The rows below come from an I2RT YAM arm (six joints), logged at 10 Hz.
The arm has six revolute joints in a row. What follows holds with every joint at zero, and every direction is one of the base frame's.
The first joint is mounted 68 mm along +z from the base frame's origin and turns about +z.
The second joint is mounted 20 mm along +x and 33.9 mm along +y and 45.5 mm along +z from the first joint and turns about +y.
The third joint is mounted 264 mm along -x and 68.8 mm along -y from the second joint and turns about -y.
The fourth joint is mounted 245 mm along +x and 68.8 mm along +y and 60 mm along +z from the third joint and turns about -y.
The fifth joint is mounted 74 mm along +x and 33.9 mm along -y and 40.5 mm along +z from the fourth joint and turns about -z.
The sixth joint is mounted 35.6 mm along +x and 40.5 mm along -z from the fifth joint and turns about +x.
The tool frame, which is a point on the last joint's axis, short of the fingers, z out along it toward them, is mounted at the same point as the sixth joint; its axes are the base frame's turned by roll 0, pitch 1.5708 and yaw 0 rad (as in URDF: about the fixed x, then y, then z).
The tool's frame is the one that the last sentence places.
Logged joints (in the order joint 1, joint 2, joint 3, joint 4, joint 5, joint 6), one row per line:
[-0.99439, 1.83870, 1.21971, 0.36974, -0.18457, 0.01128]
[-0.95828, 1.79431, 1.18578, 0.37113, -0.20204, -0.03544]
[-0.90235, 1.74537, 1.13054, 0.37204, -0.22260, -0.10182]
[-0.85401, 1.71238, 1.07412, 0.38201, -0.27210, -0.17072]
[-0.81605, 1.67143, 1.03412, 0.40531, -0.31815, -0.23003]
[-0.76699, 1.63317, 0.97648, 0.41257, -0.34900, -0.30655]
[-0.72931, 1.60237, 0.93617, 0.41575, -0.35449, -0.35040]
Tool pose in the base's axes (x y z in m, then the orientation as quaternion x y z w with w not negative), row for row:
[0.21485, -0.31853, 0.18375, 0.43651, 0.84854, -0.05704, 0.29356]
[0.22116, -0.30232, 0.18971, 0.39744, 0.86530, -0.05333, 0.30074]
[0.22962, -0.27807, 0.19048, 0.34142, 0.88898, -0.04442, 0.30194]
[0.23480, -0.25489, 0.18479, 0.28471, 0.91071, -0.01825, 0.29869]
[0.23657, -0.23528, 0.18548, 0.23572, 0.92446, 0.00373, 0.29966]
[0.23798, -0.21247, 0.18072, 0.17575, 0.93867, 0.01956, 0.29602]
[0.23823, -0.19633, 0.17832, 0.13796, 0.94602, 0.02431, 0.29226]
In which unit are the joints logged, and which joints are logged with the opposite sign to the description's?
The joints are logged in radians. Opposite sign: joint 4.
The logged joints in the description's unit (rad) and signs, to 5 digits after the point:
[-0.99439, 1.83870, 1.21971, -0.36974, -0.18457, 0.01128]
[-0.95828, 1.79431, 1.18578, -0.37113, -0.20204, -0.03544]
[-0.90235, 1.74537, 1.13054, -0.37204, -0.22260, -0.10182]
[-0.85401, 1.71238, 1.07412, -0.38201, -0.27210, -0.17072]
[-0.81605, 1.67143, 1.03412, -0.40531, -0.31815, -0.23003]
[-0.76699, 1.63317, 0.97648, -0.41257, -0.34900, -0.30655]
[-0.72931, 1.60237, 0.93617, -0.41575, -0.35449, -0.35040]

